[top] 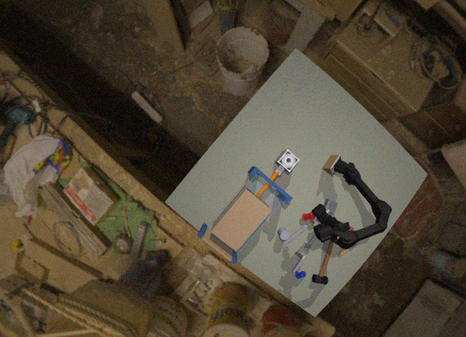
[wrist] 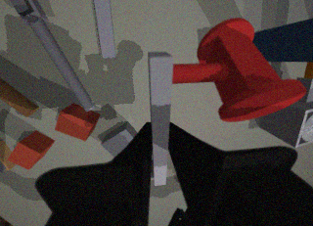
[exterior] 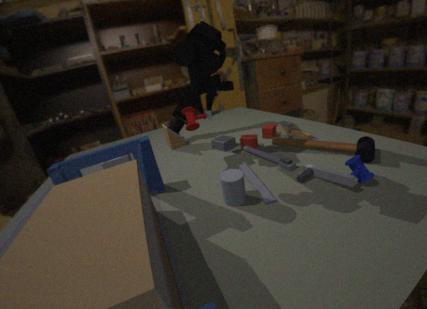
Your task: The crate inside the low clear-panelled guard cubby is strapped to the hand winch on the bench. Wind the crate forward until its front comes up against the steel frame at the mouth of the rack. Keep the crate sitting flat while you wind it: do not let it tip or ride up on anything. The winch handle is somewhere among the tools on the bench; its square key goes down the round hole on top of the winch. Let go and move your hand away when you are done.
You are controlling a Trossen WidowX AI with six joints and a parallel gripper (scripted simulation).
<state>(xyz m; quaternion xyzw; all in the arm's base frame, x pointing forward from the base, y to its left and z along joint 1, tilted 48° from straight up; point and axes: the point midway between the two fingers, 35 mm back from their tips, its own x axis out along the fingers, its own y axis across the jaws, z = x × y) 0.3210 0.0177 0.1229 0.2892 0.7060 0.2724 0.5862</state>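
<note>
Right now my gripper tip is 10 mm short of the red-knobbed handle, 10 mm to the left of it and 10 mm below it. Round my gripper tip: blue steel frame: 60 mm ahead, 310 mm to the right, 50 mm below; then grey block: 120 mm behind, 80 mm to the left, 140 mm below; then red knob: 40 mm ahead, 40 mm to the right, 20 mm above.
</note>
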